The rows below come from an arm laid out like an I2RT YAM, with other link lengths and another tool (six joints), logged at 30 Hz.
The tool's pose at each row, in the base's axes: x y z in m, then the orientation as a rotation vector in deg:
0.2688, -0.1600, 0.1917, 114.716, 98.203, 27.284
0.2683, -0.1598, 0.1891, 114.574, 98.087, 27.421
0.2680, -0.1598, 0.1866, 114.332, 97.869, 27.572
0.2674, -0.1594, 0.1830, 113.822, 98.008, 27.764
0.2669, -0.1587, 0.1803, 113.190, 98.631, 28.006
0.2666, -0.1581, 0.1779, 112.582, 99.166, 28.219
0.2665, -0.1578, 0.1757, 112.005, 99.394, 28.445
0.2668, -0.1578, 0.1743, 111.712, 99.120, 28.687
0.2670, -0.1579, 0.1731, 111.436, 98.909, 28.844
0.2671, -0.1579, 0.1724, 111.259, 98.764, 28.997
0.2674, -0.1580, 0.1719, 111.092, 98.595, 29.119
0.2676, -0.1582, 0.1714, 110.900, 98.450, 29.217
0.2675, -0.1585, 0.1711, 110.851, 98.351, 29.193
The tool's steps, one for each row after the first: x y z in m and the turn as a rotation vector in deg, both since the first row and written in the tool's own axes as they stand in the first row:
0.0002, -0.0019, 0.0019, -0.197, -0.012, -0.003
0.0002, -0.0035, 0.0038, -0.517, -0.094, -0.016
0.0007, -0.0060, 0.0064, -0.832, -0.041, -0.327
0.0014, -0.0080, 0.0083, -0.984, 0.258, -0.907
0.0020, -0.0096, 0.0101, -1.155, 0.504, -1.442
0.0023, -0.0110, 0.0119, -1.472, 0.611, -1.823
0.0024, -0.0115, 0.0132, -1.884, 0.547, -1.824
0.0024, -0.0120, 0.0143, -2.223, 0.467, -1.860
0.0025, -0.0123, 0.0149, -2.463, 0.444, -1.868
0.0024, -0.0123, 0.0155, -2.700, 0.392, -1.866
0.0023, -0.0124, 0.0161, -2.931, 0.331, -1.893
0.0020, -0.0126, 0.0163, -3.007, 0.253, -1.883

